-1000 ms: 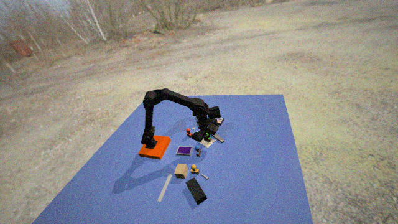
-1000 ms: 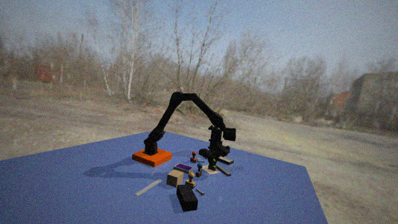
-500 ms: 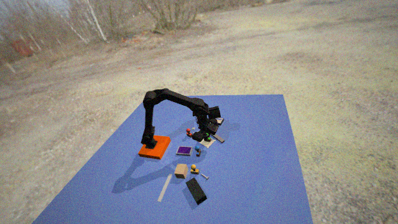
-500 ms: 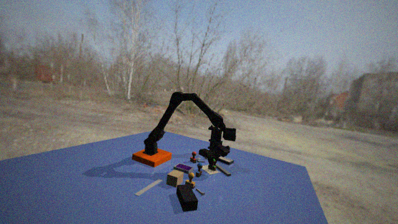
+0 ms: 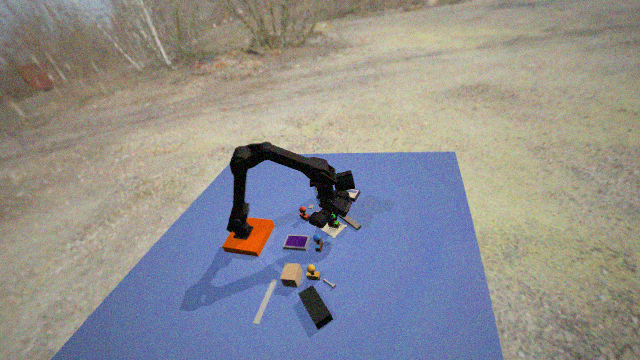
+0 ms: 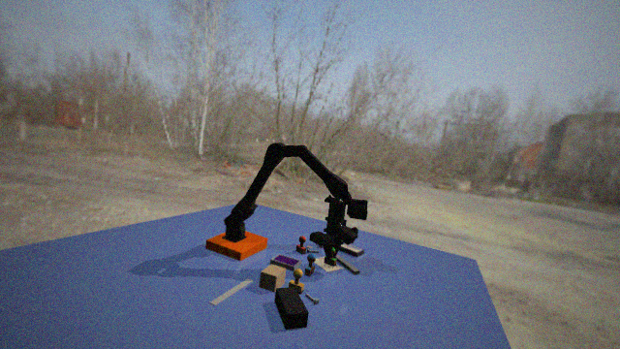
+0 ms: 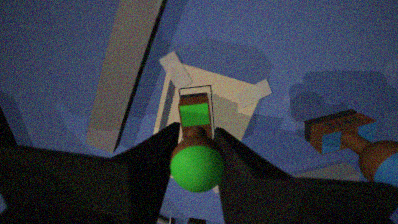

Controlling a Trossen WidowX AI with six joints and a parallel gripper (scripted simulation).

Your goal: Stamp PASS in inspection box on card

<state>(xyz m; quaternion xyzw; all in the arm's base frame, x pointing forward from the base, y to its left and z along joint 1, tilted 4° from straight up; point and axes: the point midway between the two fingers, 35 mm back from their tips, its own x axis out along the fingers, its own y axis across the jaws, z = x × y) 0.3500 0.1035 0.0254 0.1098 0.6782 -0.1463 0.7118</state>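
Now: gripper tip right at the green-knobbed stamp. Also, from my gripper tip: blue-knobbed stamp 30 mm behind, 100 mm to the right, 10 mm below; beige card 20 mm behind, 30 mm below; grey bar 50 mm ahead, 40 mm to the left, 20 mm below.
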